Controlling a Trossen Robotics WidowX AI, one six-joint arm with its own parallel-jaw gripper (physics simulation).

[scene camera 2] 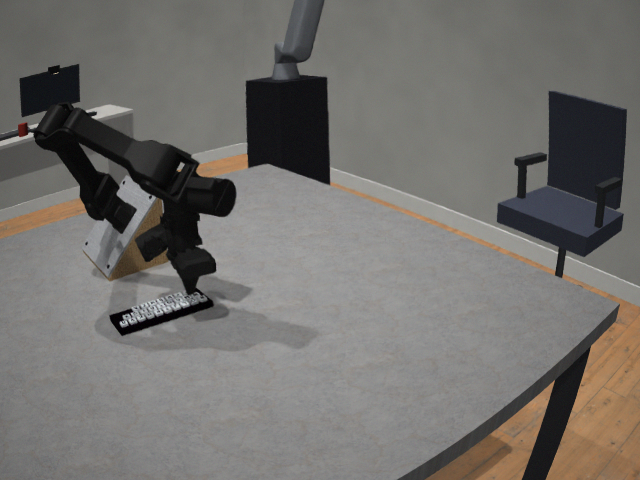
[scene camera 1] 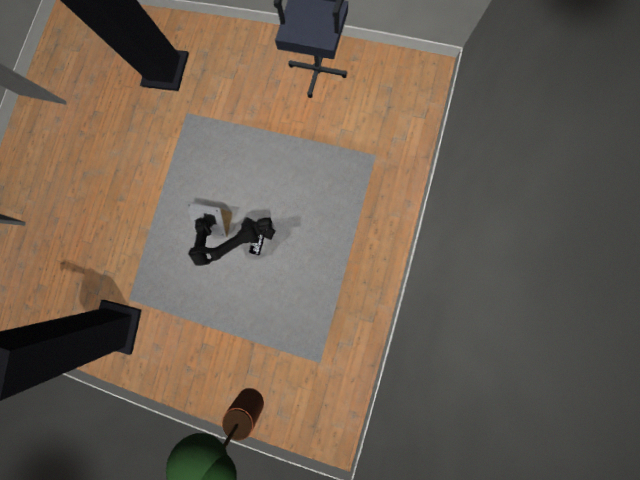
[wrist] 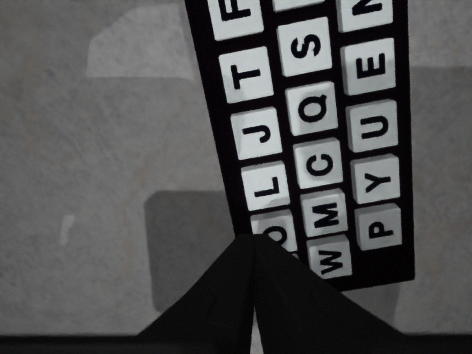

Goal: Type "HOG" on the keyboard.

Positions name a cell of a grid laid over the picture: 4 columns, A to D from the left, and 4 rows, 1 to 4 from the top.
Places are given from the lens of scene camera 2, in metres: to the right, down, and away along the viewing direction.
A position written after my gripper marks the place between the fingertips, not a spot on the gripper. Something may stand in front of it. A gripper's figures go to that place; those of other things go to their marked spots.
my gripper (scene camera 2: B3): -0.22, 0.09, 1.01
black keyboard (scene camera 2: B3): -0.26, 0.12, 1.00
